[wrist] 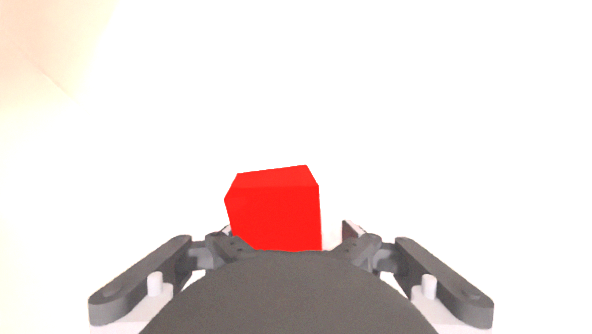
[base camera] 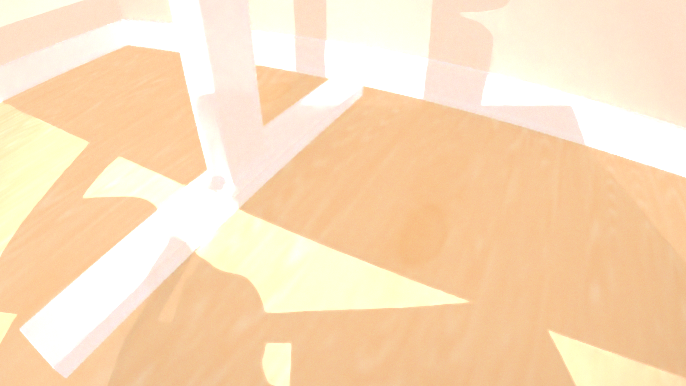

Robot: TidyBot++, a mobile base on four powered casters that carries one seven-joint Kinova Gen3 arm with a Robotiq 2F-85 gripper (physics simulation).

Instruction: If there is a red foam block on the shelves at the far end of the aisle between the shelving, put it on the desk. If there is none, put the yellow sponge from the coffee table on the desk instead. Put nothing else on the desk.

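Frame: origin at the arm's base, x ahead, y left, z up, level; metres.
Seen in the pictures: gripper, fingertip midpoint: [wrist: 293,229].
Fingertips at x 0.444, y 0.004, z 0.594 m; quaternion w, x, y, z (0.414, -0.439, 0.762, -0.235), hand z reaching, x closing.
Observation:
A point is followed by its place in that frame.
A red foam block [wrist: 276,217] {x 0.425, y 0.003, z 0.637 m} is in the lower middle of the wrist view, on or over a washed-out white surface [wrist: 450,125] {x 0.497, y -0.229, z 0.553 m} that looks like the desk top. My gripper [wrist: 293,229] {x 0.444, y 0.004, z 0.594 m} is open, with its fingers spread on either side of the block. A gap shows between the block and the right finger; the block's left side is close to the left finger, and I cannot tell whether they touch. The block's near lower part is hidden behind the gripper body. The yellow sponge, the coffee table and the shelves do not show in these views.
In the base camera view a white upright leg [base camera: 230,65] {x 0.538, y 0.111, z -0.207 m} stands on a long white foot bar [base camera: 115,265] on the wooden floor [base camera: 400,175] {x 0.557, y -0.114, z -0.397 m}, close in front of the base. A pale wall [base camera: 590,55] {x 0.681, y -0.470, z -0.228 m} with a white baseboard runs behind it.

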